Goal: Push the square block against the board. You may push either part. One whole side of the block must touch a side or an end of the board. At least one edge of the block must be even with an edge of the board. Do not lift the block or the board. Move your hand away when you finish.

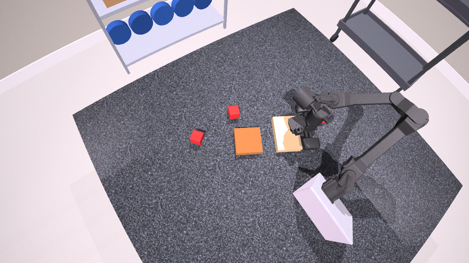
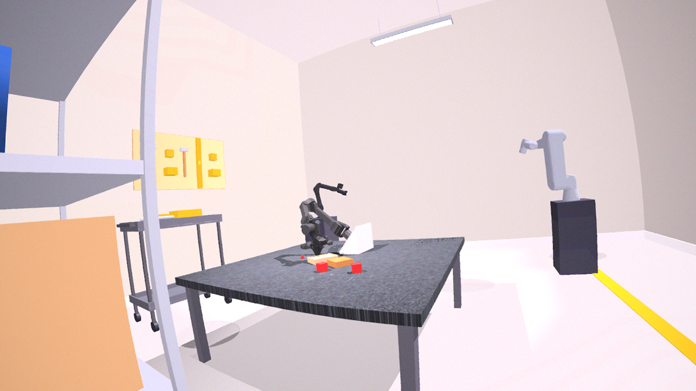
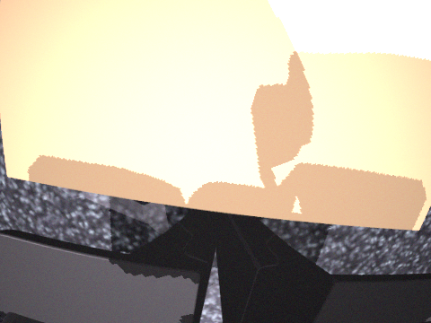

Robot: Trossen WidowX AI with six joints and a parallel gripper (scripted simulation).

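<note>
Now: gripper tip 3 cm short of the tan board, 5 cm to the right of it and 1 cm below it. From my gripper tip the other things lie so: orange square block 9 cm ahead, 21 cm to the left, 1 cm above; then tiny red cube 1 cm behind, 13 cm to the right.
</note>
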